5 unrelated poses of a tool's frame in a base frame.
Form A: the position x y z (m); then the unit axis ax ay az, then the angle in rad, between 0 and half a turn.
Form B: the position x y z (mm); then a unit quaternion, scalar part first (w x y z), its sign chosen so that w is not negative. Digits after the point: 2 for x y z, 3 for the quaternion.
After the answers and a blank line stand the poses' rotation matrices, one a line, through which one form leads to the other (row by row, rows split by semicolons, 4 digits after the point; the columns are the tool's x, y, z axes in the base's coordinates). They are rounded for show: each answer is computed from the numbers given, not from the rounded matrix.
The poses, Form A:
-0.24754 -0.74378 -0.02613 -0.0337 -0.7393 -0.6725 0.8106
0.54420 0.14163 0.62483 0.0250 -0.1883 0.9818 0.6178
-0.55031 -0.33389 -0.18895 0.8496 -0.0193 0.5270 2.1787
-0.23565 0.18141 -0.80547 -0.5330 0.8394 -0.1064 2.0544
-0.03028 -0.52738 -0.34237 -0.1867 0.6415 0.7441 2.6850
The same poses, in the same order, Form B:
-247.54 -743.78 -26.13 0.919 -0.013 -0.292 -0.265
544.20 141.63 624.83 0.953 0.008 -0.057 0.298
-550.31 -333.89 -188.95 0.463 0.753 -0.017 0.467
-235.65 181.41 -805.47 0.517 -0.456 0.718 -0.091
-30.28 -527.38 -342.37 0.226 -0.182 0.625 0.725

0.6894 0.4951 -0.5287; -0.4796 0.8590 0.1790; 0.5428 0.1302 0.8297
0.8153 -0.5696 -0.1045; 0.5678 0.8217 -0.0487; 0.1136 -0.0197 0.9933
0.5630 -0.4584 0.6877; 0.4068 -0.5706 -0.7134; 0.7194 0.6814 -0.1348
-0.0488 -0.5612 0.8262; -0.7496 0.5672 0.3410; -0.6601 -0.6027 -0.4484
-0.8314 -0.5553 0.0192; 0.1008 -0.1167 0.9880; -0.5464 0.8234 0.1530

